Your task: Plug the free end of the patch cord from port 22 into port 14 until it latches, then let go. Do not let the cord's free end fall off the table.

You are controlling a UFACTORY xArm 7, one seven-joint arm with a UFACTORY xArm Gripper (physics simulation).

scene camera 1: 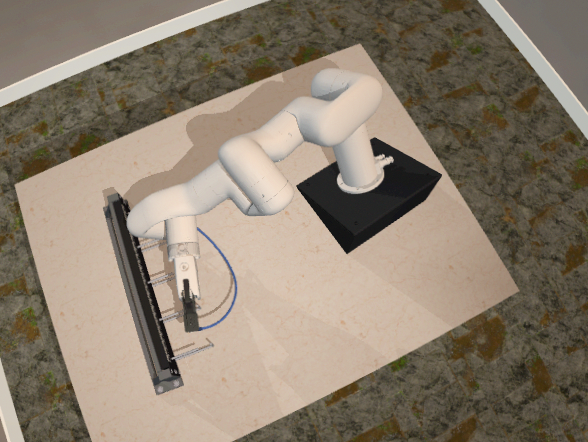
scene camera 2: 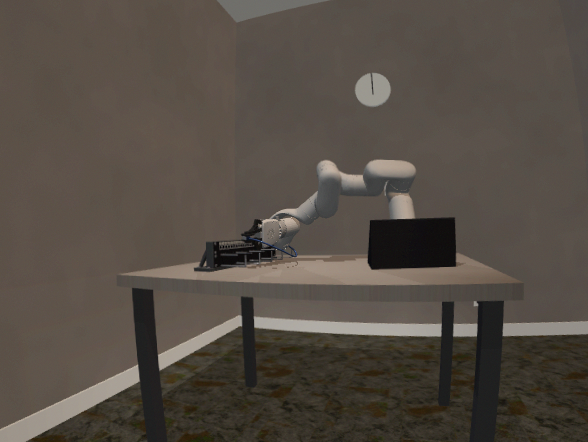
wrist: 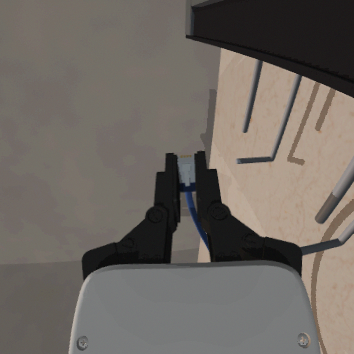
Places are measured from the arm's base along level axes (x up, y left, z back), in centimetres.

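Pixels of known places: gripper, fingertip midpoint: [scene camera 1: 192, 331] [scene camera 2: 243, 238] [wrist: 185, 164]; arm's base at its link origin: [scene camera 1: 360, 178] [scene camera 2: 405, 243].
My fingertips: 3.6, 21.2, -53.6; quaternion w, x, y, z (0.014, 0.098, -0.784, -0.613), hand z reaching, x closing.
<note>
For each thing: its middle in the pictures, then the offset to it from my fingertips, as dx, dy, dz.
- cord's free-end plug at the middle of its body: [wrist: 186, 174] +0.1, -0.8, +0.3
- patch panel at the middle of its body: [scene camera 1: 154, 280] [scene camera 2: 252, 252] -6.0, -16.8, -5.7
My gripper [scene camera 1: 191, 327] [scene camera 2: 246, 234] [wrist: 185, 164] is shut on the cord's free-end plug [wrist: 186, 171], a clear connector with gold contacts pointing away from the palm. It is raised above the table, on the bar side of the patch panel [scene camera 1: 145, 295] [scene camera 2: 210, 254] [wrist: 285, 32] and apart from it. The blue patch cord [scene camera 1: 236, 286] [scene camera 2: 274, 246] [wrist: 194, 215] runs from the plug in a wide loop back under the arm; its port 22 end is hidden. A row of ports [scene camera 2: 235, 245] shows edge-on in scene camera 2; port numbers, including 14, are unreadable.
Several thin metal bars [scene camera 1: 192, 351] [wrist: 286, 120] stick out from the panel below and beside the gripper. The black base block [scene camera 1: 327, 207] [scene camera 2: 412, 245] carries the arm at the other side of the table [scene camera 1: 310, 310] [scene camera 2: 320, 291] [wrist: 235, 95].
</note>
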